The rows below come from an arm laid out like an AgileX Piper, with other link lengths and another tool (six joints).
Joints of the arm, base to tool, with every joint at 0 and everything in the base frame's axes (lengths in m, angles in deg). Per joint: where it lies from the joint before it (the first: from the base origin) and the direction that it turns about. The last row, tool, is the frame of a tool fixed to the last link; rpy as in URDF.
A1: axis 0 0 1 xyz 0 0 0.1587
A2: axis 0 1 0 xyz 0 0 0
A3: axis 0 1 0 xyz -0.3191 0 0.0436
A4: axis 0.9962 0 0.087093 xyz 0.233 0 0.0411
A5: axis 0 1 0 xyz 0 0 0
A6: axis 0.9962 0 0.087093 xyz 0.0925 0 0.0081
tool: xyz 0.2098 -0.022 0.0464 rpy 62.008 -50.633 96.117
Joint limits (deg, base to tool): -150..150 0..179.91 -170..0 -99.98..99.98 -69.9..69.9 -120..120
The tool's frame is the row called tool.
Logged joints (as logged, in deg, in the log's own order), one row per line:
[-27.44, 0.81, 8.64, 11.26, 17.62, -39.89]
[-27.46, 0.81, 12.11, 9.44, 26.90, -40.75]
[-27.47, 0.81, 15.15, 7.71, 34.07, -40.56]
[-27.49, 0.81, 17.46, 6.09, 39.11, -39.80]
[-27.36, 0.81, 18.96, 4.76, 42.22, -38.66]
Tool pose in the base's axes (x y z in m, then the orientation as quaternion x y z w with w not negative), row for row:
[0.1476, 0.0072, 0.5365, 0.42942, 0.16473, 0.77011, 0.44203]
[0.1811, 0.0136, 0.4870, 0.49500, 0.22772, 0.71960, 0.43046]
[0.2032, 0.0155, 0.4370, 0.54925, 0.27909, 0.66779, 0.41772]
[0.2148, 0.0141, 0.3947, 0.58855, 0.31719, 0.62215, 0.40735]
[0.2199, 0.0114, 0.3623, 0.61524, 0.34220, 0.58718, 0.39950]
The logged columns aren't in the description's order. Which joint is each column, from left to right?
Columns, left to right: A6, A1, A2, A4, A5, A3.
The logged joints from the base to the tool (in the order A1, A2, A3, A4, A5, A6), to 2 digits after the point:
[0.81, 8.64, -39.89, 11.26, 17.62, -27.44]
[0.81, 12.11, -40.75, 9.44, 26.90, -27.46]
[0.81, 15.15, -40.56, 7.71, 34.07, -27.47]
[0.81, 17.46, -39.80, 6.09, 39.11, -27.49]
[0.81, 18.96, -38.66, 4.76, 42.22, -27.36]

